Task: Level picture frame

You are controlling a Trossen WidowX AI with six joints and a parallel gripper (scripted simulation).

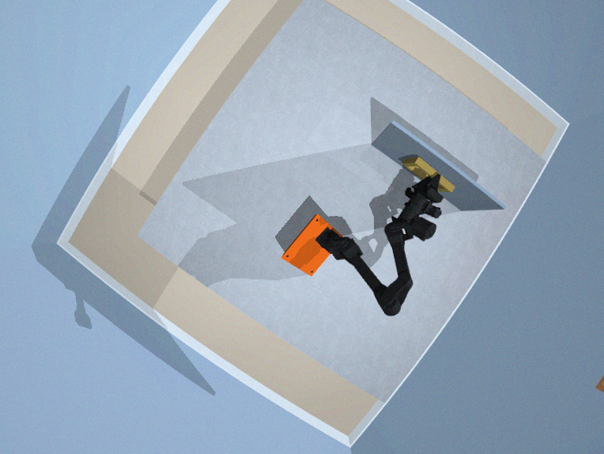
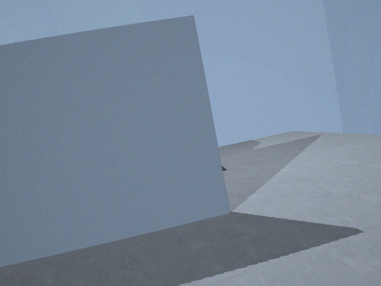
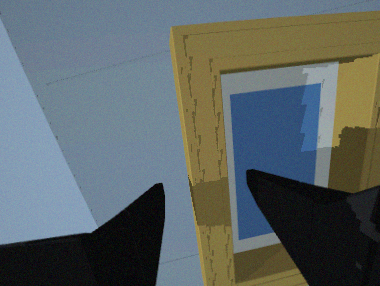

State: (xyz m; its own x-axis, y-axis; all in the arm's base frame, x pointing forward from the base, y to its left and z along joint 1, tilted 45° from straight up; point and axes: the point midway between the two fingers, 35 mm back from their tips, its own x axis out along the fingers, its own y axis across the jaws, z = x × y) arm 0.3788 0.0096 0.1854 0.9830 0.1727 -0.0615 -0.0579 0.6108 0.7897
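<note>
Right now my gripper tip is 1 cm short of the picture frame, 1 cm to the right of it and 5 cm above it. The rest, counted from my gripper tip: grey wall panel 2 cm ahead, 7 cm below.
</note>
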